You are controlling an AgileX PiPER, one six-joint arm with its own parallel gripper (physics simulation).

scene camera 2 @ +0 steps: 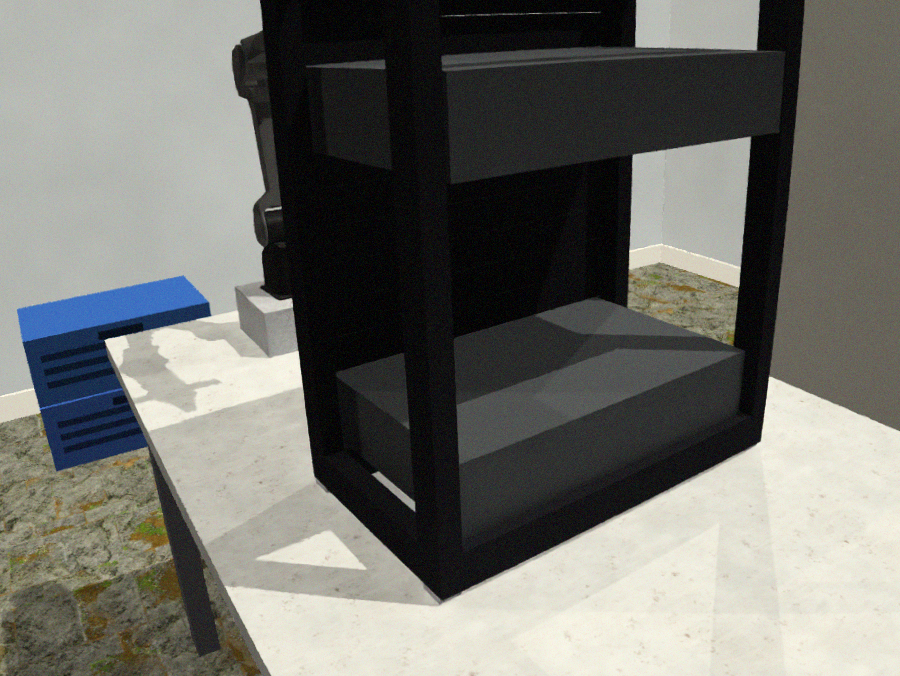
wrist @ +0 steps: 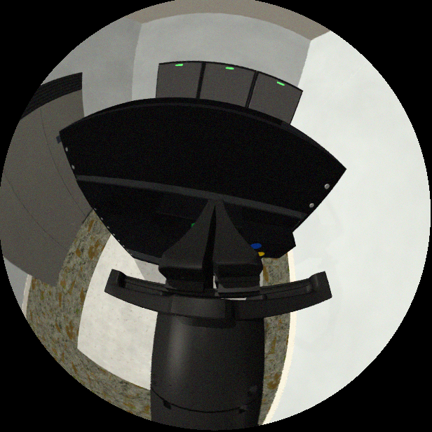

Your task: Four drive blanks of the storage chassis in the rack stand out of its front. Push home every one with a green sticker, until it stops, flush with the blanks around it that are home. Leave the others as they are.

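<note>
In the wrist view my gripper (wrist: 216, 207) is shut and empty, its fingertips together in front of the dark chassis front (wrist: 142, 220). A green sticker (wrist: 193, 225) shows in part beside the left finger, which covers the rest. A blue sticker (wrist: 256, 245) and a yellow sticker (wrist: 261, 254) lie to the right of the fingers, the yellow one partly covered. The front is too dark to tell how far each blank stands out, or whether the fingertips touch one. In scene camera 2 the rack (scene camera 2: 430, 291) hides the gripper and the stickers.
The rack holds an upper grey unit (scene camera 2: 611, 109) and a lower grey unit (scene camera 2: 611, 436). It stands on a pale table (scene camera 2: 654, 582). The arm (scene camera 2: 267, 152) rises behind it from a pale block (scene camera 2: 254, 320). Blue crates (scene camera 2: 116, 305) stand beyond the table. Three grey panels (wrist: 227, 87) show above the rack.
</note>
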